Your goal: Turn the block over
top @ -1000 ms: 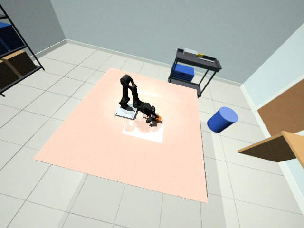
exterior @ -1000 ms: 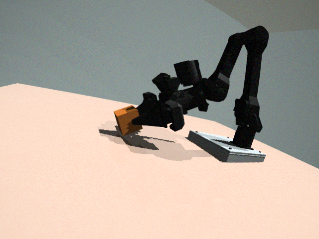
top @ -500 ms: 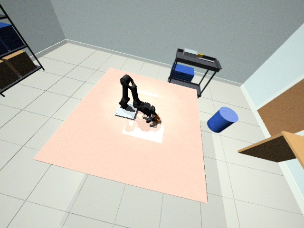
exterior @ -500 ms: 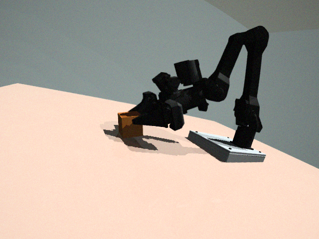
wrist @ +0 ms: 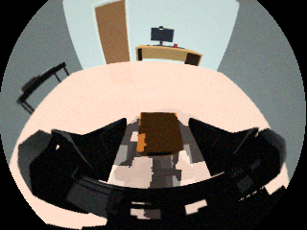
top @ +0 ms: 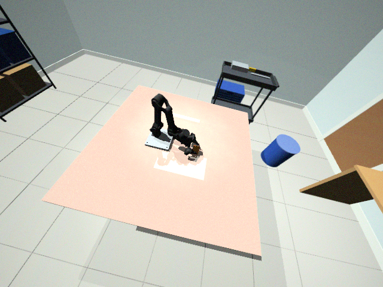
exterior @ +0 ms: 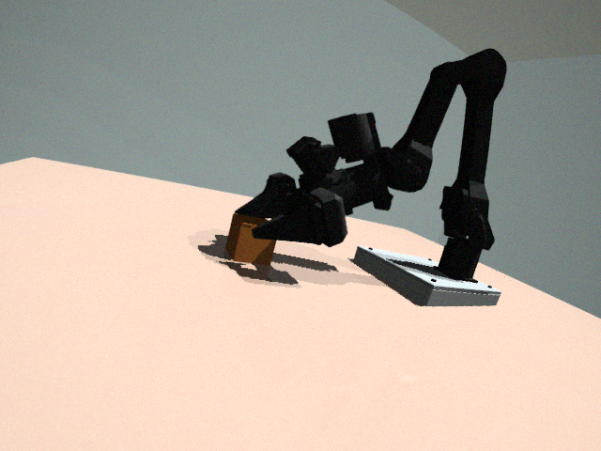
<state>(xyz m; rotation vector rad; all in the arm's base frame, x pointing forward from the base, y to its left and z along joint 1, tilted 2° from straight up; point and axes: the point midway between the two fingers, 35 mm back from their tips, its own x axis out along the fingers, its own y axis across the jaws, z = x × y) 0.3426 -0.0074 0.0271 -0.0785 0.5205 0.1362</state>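
My gripper tip is 30 mm past the orange block and 20 mm above it.
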